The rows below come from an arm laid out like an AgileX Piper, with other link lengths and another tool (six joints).
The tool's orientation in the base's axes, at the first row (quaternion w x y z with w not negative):
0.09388 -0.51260 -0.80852 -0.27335
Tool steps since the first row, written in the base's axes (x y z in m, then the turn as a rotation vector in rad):
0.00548 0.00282 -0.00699 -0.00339 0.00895 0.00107
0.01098 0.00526 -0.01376 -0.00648 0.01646 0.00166
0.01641 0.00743 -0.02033 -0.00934 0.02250 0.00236
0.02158 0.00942 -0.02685 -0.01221 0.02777 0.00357
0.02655 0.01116 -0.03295 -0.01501 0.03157 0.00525
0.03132 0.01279 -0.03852 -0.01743 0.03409 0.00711
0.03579 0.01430 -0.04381 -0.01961 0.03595 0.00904
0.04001 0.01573 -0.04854 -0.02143 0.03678 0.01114
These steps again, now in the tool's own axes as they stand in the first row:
-0.00333 0.00332 0.00804 0.00897 0.00030 0.00349
-0.00687 0.00662 0.01570 0.01648 0.00022 0.00664
-0.01050 0.00983 0.02304 0.02278 -0.00009 0.00895
-0.01413 0.01277 0.03021 0.02871 -0.00049 0.01041
-0.01769 0.01560 0.03686 0.03367 -0.00114 0.01069
-0.02101 0.01841 0.04299 0.03754 -0.00180 0.01019
-0.02416 0.02100 0.04878 0.04082 -0.00245 0.00930
-0.02702 0.02355 0.05404 0.04320 -0.00306 0.00777

